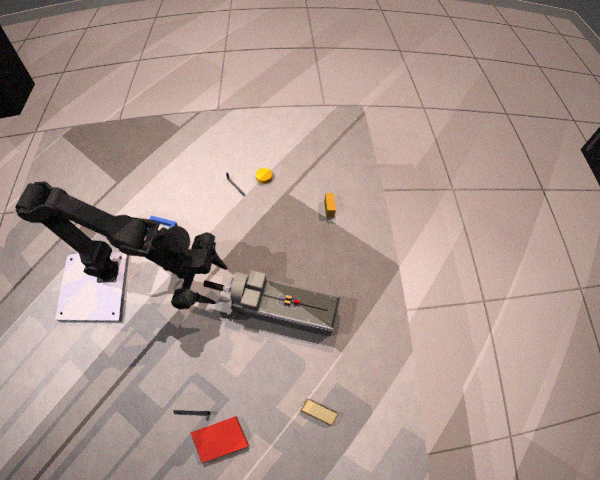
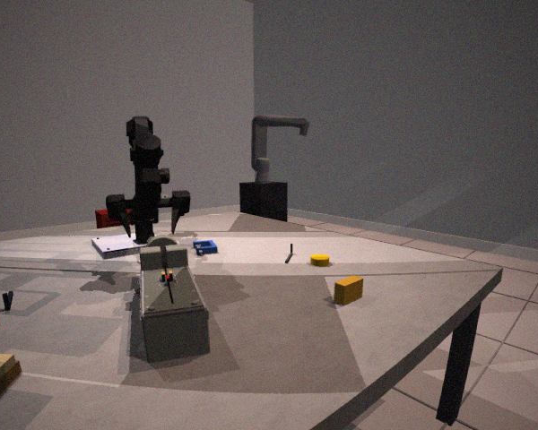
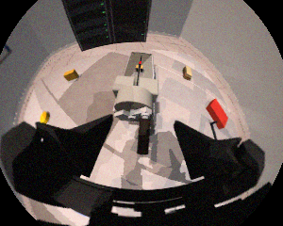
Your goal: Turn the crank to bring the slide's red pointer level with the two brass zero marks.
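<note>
Now: the dark crank handle 20 mm behind my gripper tip, 10 mm to the left of it and 10 mm below it. From my gripper tip the other things lie so: blue block 200 mm behind, 240 mm to the left, 110 mm below; then red plate 30 mm behind, 370 mm to the right, 110 mm below; then red pointer 180 mm ahead, 40 mm to the right, 40 mm below.
</note>
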